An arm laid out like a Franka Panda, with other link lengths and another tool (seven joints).
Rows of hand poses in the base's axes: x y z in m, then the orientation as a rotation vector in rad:
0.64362 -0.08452 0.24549 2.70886 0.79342 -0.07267
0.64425 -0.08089 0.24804 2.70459 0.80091 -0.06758
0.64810 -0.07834 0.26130 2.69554 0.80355 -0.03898
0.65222 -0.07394 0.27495 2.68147 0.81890 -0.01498
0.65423 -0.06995 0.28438 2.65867 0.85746 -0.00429
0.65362 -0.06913 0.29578 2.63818 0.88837 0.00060
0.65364 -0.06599 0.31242 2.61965 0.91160 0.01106
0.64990 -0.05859 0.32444 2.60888 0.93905 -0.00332
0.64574 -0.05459 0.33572 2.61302 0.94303 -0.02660
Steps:
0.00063 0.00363 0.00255 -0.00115 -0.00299 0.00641
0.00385 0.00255 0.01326 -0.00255 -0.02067 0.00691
0.00412 0.00440 0.01365 -0.00457 -0.01640 0.01587
0.00201 0.00399 0.00943 -0.00902 -0.00509 0.03158
-0.00061 0.00082 0.01140 -0.00961 -0.00207 0.02548
0.00002 0.00314 0.01664 -0.00828 -0.00677 0.02080
-0.00374 0.00740 0.01202 -0.00560 0.01271 0.01867
-0.00416 0.00400 0.01128 -0.00055 0.01734 -0.00140

